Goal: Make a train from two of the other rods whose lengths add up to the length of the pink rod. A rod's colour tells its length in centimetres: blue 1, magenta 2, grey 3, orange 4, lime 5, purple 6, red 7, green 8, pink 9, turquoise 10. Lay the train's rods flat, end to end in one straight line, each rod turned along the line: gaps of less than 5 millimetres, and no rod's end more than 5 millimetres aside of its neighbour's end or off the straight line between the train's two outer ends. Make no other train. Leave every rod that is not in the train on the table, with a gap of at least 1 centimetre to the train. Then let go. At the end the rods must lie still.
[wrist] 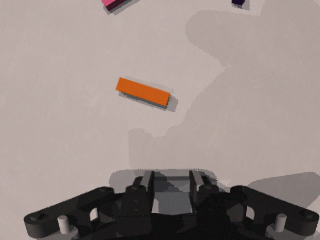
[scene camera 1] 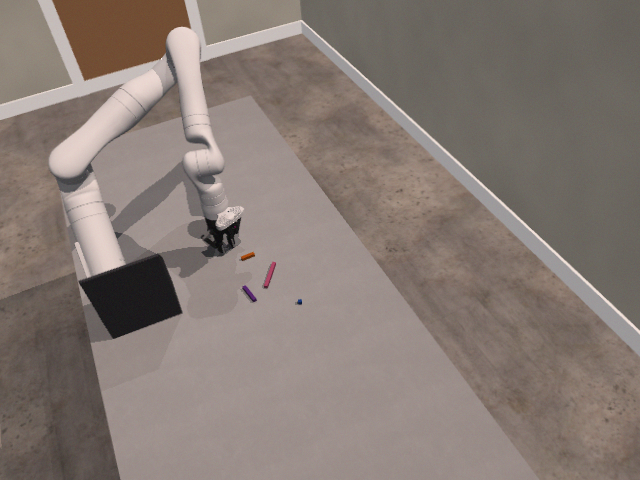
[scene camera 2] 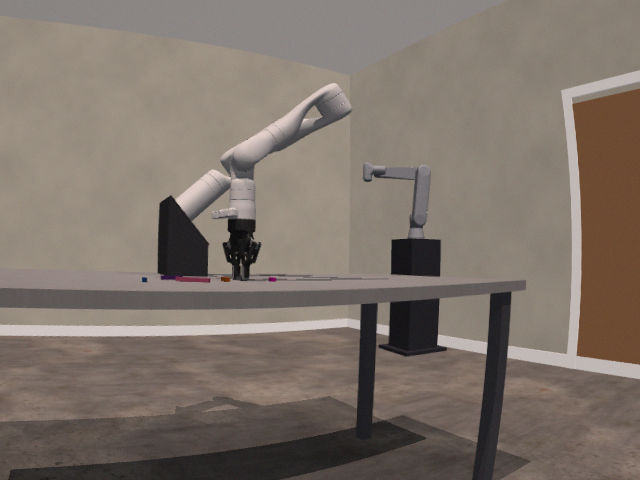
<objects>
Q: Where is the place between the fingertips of my gripper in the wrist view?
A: At 171, 182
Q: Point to an orange rod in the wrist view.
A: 130, 87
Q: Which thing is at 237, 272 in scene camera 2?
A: My gripper.
</objects>
